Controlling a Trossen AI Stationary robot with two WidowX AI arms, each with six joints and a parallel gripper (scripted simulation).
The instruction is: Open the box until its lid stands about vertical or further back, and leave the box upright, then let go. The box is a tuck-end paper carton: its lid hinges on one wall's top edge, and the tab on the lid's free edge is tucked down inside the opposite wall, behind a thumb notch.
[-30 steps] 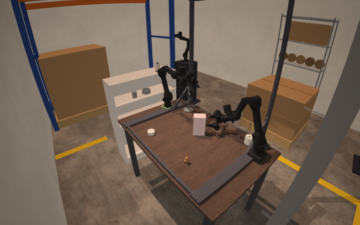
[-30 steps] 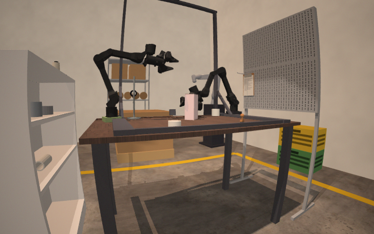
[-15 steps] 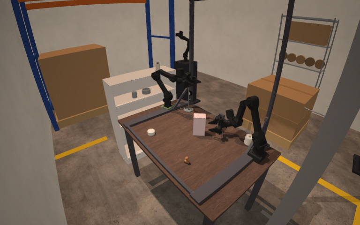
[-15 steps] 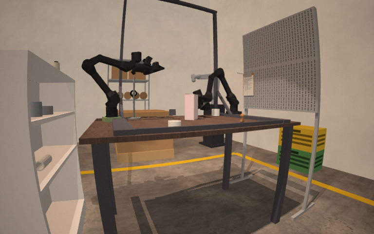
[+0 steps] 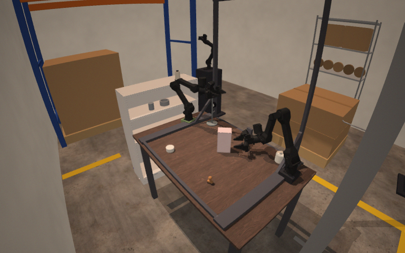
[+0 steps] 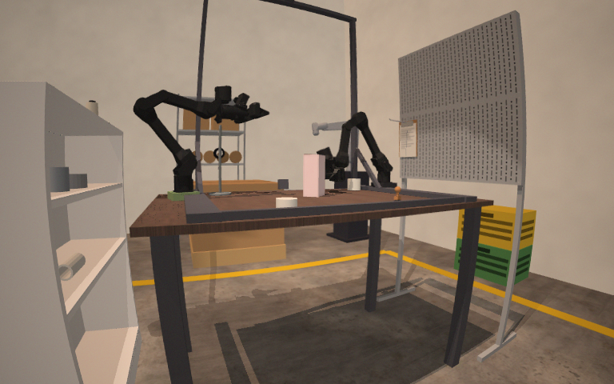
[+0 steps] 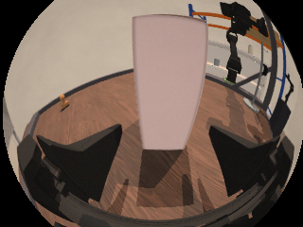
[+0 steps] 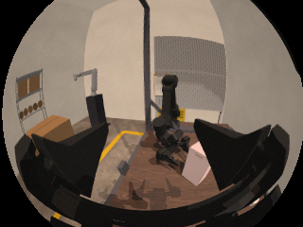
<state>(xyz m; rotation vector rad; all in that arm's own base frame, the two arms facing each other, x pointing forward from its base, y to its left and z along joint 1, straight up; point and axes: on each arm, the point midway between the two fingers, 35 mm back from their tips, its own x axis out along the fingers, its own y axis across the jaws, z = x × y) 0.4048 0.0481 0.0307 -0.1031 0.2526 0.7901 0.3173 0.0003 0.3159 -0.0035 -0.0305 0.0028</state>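
The pale pink carton lies 7 cm ahead of my left hand, 7 cm to the right of it and 3 cm above it.
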